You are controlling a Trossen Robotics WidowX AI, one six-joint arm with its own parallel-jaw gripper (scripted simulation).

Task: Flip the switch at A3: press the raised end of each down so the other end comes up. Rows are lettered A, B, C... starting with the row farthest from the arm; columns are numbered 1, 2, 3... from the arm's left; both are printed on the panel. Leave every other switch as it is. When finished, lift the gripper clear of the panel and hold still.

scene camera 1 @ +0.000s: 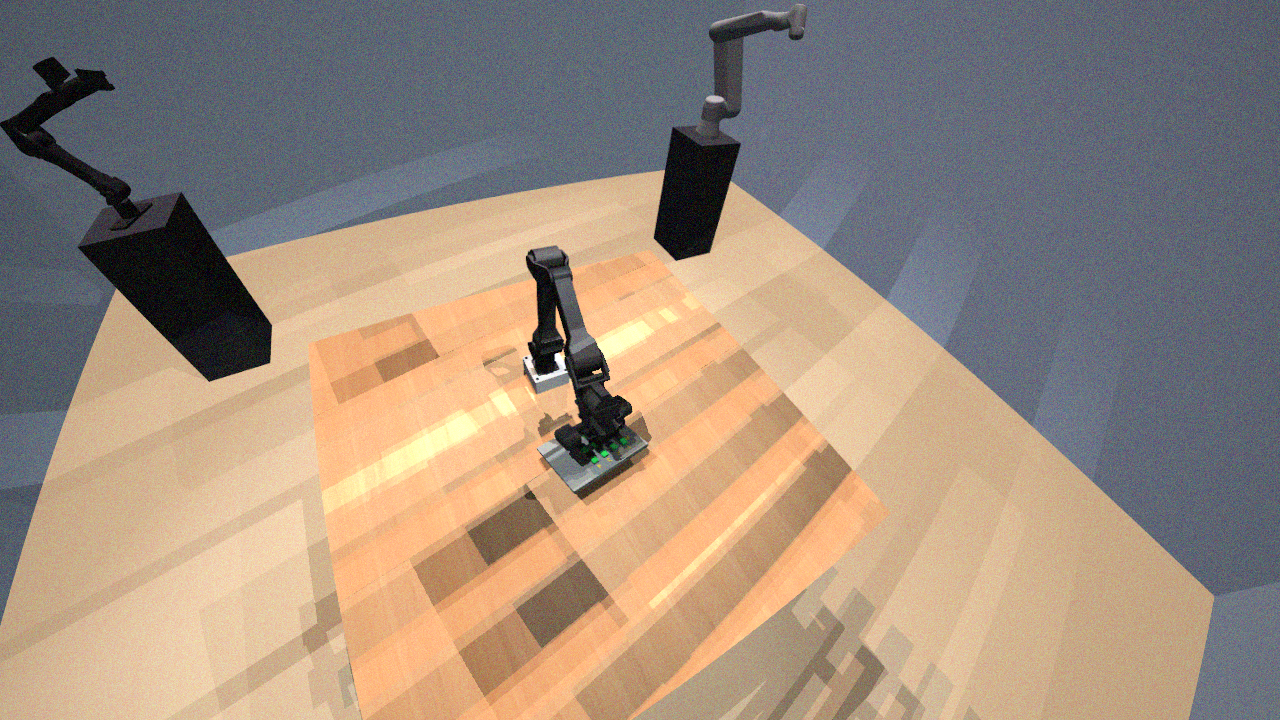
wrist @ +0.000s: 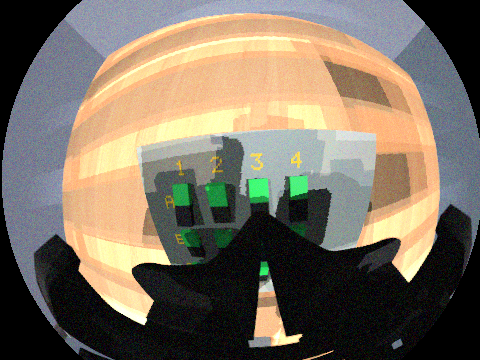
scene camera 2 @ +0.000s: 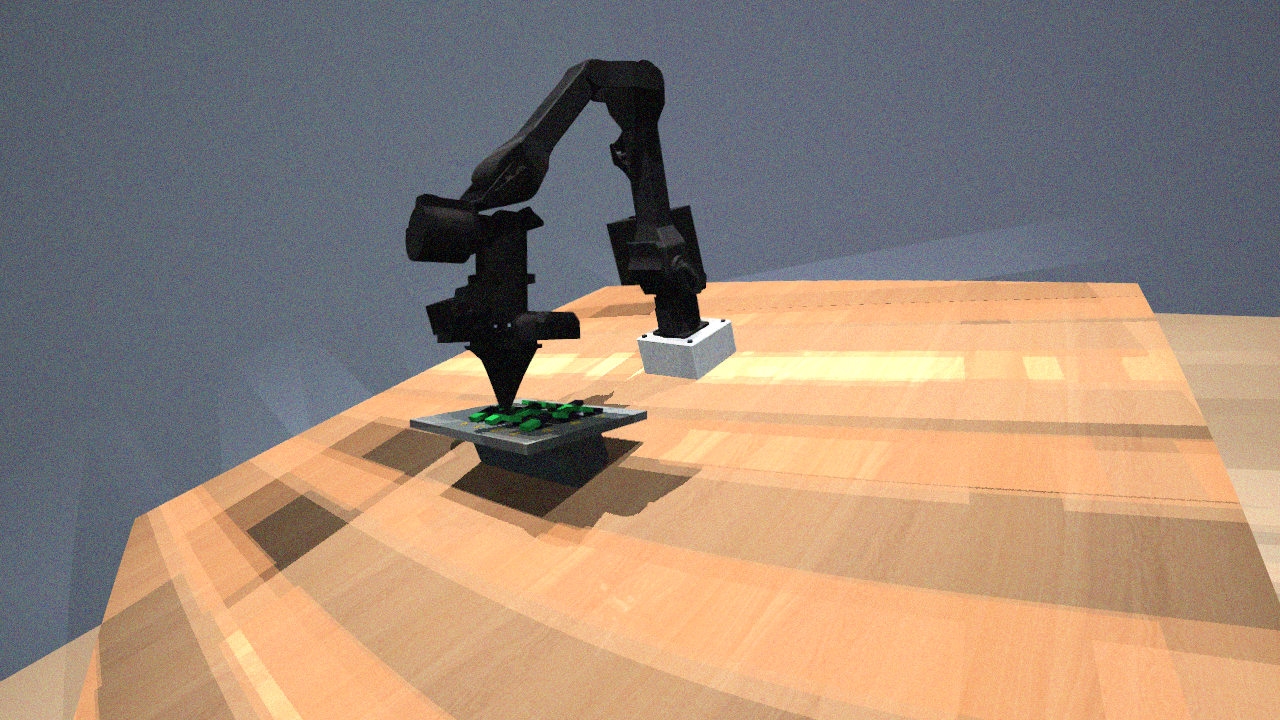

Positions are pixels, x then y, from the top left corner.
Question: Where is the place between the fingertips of the gripper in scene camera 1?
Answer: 600, 447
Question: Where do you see a rocker switch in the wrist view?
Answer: At 217, 192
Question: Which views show the gripper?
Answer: Scene camera 1, the wrist view and scene camera 2: all of them.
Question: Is the gripper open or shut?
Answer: Shut.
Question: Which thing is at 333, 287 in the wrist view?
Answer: The gripper.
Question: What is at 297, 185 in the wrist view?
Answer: A rocker switch.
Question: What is the gripper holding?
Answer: Nothing.
